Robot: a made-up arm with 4 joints. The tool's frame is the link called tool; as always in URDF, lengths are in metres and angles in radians. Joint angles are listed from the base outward.
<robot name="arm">
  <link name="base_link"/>
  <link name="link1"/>
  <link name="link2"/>
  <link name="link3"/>
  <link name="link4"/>
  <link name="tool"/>
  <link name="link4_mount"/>
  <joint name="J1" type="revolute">
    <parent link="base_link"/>
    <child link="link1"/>
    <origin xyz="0 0 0.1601"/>
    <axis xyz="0 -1 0"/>
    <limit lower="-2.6" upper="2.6"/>
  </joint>
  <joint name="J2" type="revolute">
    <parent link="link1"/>
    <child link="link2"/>
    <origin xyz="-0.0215 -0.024 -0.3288"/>
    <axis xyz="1 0 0"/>
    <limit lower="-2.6" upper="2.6"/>
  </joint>
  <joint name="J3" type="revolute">
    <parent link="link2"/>
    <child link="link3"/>
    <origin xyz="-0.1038 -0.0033 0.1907"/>
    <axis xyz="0 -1 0"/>
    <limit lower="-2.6" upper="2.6"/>
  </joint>
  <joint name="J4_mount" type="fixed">
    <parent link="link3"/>
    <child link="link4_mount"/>
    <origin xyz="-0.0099 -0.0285 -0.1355"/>
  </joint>
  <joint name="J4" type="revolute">
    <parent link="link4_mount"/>
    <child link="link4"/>
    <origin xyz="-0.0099 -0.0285 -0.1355"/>
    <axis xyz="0 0 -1"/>
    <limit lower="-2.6" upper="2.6"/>
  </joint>
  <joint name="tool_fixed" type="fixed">
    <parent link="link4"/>
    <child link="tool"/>
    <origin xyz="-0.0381 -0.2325 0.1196"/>
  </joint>
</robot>
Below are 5 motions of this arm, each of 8 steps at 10 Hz.
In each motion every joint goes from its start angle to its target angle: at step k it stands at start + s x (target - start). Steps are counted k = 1, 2, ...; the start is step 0. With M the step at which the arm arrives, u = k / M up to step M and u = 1 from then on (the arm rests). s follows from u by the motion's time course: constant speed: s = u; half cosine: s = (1 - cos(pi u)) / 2; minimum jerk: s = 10 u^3 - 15 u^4 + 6 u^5.
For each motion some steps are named. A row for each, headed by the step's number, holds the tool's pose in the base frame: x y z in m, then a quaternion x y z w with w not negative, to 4 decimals.
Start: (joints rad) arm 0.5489 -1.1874 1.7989 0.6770
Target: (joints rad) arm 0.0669 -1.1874 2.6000 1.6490
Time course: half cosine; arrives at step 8
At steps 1, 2, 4, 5, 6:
1: 0.1231 -0.0703 0.0934 -0.1496 -0.8738 0.2066 0.4141
2: 0.1431 -0.0593 0.0801 -0.0788 -0.8755 0.2175 0.4242
4: 0.1941 0.0052 0.0221 0.1591 -0.8379 0.2371 0.4652
5: 0.2044 0.0562 -0.0166 0.2862 -0.7892 0.2366 0.4892
6: 0.1992 0.1056 -0.0510 0.3896 -0.7326 0.2300 0.5086

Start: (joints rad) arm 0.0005 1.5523 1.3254 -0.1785
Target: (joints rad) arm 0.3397 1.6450 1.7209 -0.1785
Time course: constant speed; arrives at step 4
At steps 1, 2, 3, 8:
1: 0.0753 -0.1754 -0.4611 0.5105 -0.5309 -0.3923 0.5510
2: 0.1313 -0.1832 -0.4558 0.5102 -0.5700 -0.4059 0.5001
3: 0.1856 -0.1911 -0.4463 0.5103 -0.6035 -0.4197 0.4463
8: 0.2380 -0.1990 -0.4330 0.5107 -0.6314 -0.4338 0.3903

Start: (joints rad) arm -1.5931 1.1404 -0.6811 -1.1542
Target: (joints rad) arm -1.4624 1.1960 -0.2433 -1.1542
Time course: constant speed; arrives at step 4
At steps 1, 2, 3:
1: -0.5156 -0.0707 0.2128 0.8027 0.3527 0.0041 0.4809
2: -0.5133 -0.0761 0.1721 0.7798 0.3272 0.0131 0.5335
3: -0.5081 -0.0840 0.1327 0.7544 0.2995 0.0206 0.5838

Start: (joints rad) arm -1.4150 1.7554 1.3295 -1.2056
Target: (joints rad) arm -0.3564 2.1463 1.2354 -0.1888
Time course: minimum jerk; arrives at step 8
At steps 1, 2, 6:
1: -0.5507 -0.3142 -0.0024 0.1443 -0.0707 -0.2688 0.9497
2: -0.5569 -0.2894 -0.0572 0.1679 -0.1082 -0.3187 0.9266
6: -0.2769 -0.0056 -0.4388 0.5361 -0.2695 -0.5818 0.5491

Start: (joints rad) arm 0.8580 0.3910 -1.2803 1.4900
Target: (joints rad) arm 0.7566 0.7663 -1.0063 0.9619
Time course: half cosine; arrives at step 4
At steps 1, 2, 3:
1: -0.2272 -0.2427 -0.1081 -0.0399 0.2188 -0.4753 0.8512
2: -0.1915 -0.3054 -0.1651 0.0387 0.2232 -0.3504 0.9088
3: -0.1446 -0.3444 -0.2310 0.1220 0.2178 -0.2226 0.9424

